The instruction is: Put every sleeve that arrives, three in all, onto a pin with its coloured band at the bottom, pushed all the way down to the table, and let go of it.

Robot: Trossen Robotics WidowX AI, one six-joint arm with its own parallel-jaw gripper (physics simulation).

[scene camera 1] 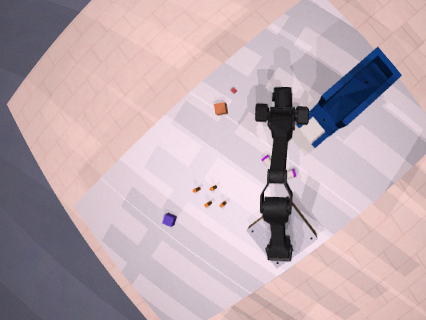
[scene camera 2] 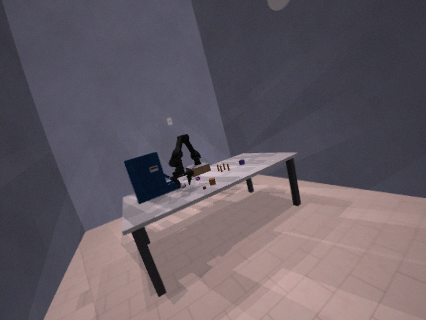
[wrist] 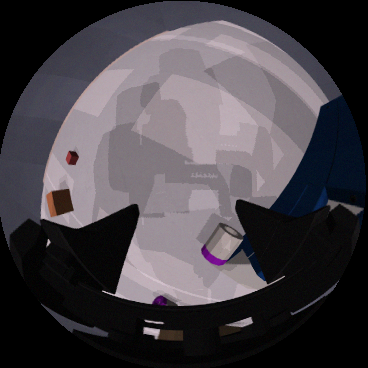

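Observation:
A pale sleeve with a purple band lies on its side near the right finger in the wrist view, its open end toward the upper right. A second sleeve and a third sleeve lie on either side of the arm in scene camera 1, partly hidden by it. A purple band shows at the bottom of the wrist view. My gripper is open and empty, above the table beside the blue chute. Several orange-topped pins stand bare on the table.
The large blue chute stands right of the gripper, with a pale pad at its low end. An orange block, a small red block and a purple block rest on the table.

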